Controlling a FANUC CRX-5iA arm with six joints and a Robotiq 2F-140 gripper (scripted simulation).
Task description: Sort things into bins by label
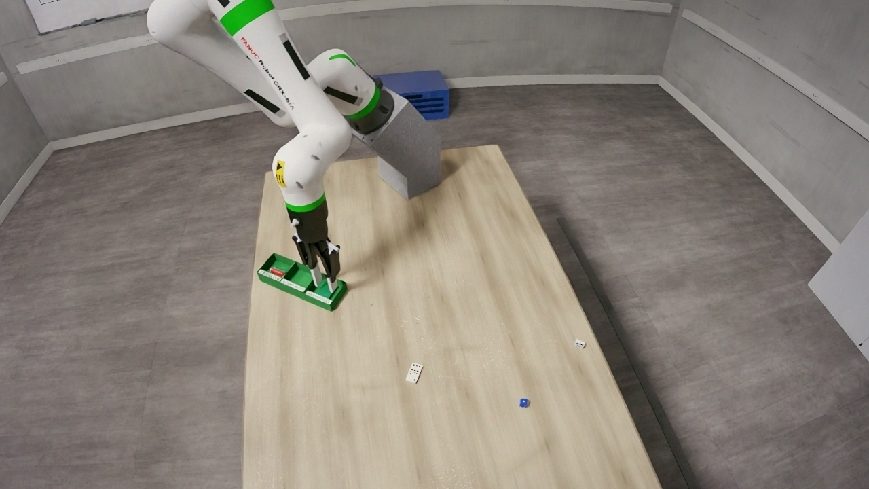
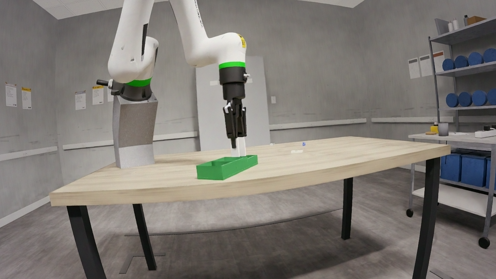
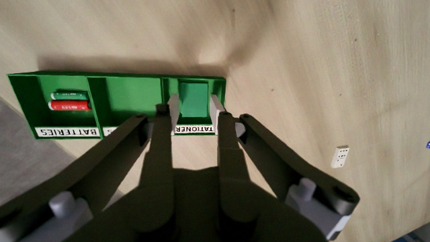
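My hand is 5 cm above the flat green block. Also, from my hand: green battery 11 cm behind, 13 cm to the right, 5 cm below; green three-compartment bin 5 cm behind, 7 cm to the right, 4 cm below; red stick-like piece 10 cm behind, 14 cm to the right, 5 cm below.
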